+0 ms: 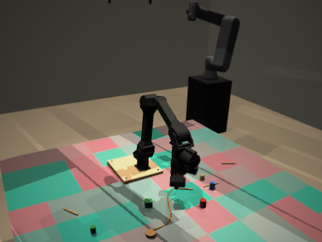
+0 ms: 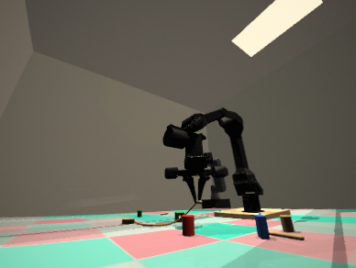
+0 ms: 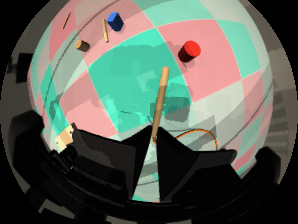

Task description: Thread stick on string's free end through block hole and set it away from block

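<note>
My gripper tip is 1 cm to the right of the thin wooden stick and 1 cm short of it. From my gripper tip the other things lie so: blue cylinder 19 cm to the left, 4 cm below, 1 cm ahead; then green block 12 cm to the right, 5 cm below, 2 cm behind; then red cylinder 9 cm ahead, 8 cm to the left, 4 cm below.
</note>
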